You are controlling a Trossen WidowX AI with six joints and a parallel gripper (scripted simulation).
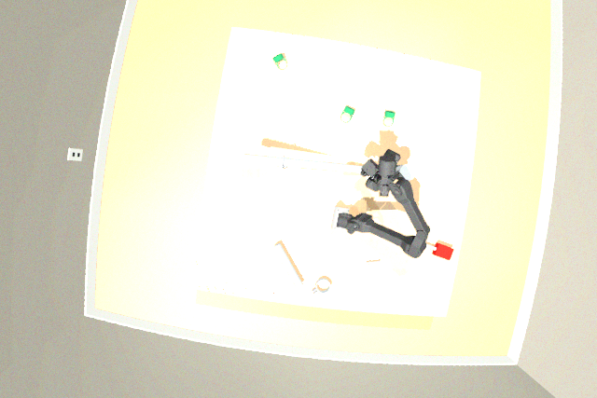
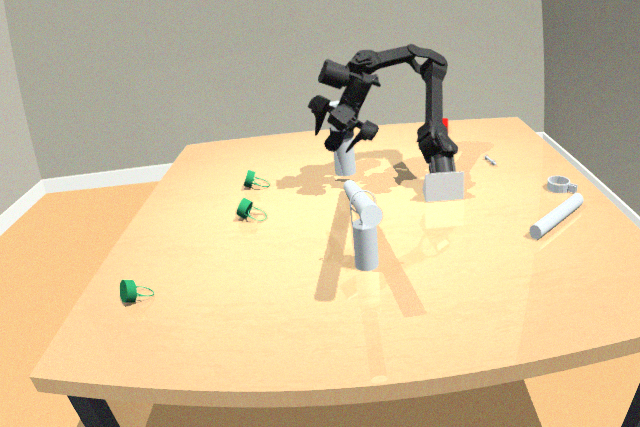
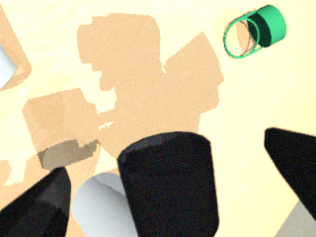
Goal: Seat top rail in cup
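The dark rail-end cup is 10 mm behind my gripper tip and 30 mm to the right of it. Round my gripper tip: bolt 460 mm behind, 100 mm to the right, 110 mm below; then grey tube 550 mm behind, 300 mm to the left, 100 mm below; then short grey post 80 mm behind, 410 mm to the left, 20 mm below.
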